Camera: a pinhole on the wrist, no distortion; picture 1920 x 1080 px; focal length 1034.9 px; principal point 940.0 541.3 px. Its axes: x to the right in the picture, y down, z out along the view. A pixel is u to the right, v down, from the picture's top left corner.
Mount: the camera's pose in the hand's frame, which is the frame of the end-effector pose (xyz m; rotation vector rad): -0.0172 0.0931 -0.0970 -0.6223 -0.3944 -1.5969
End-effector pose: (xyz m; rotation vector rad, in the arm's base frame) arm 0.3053 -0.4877 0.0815 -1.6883 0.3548 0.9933
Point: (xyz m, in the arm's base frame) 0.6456 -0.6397 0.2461
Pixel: behind the camera
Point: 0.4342 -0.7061 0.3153
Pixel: behind the camera
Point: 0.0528 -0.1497 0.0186
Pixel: 1749 389
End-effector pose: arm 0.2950 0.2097 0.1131 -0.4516 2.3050 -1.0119
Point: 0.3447 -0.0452 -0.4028
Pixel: 1352 950
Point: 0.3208 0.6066 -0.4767
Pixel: 244 370
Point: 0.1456 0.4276 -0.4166
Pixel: 305 865
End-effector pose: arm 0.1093 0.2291 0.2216 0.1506 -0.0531 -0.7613
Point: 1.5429 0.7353 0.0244
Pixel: outside the picture
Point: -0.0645 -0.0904 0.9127
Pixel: outside the picture
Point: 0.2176 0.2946 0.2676
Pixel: 1307 801
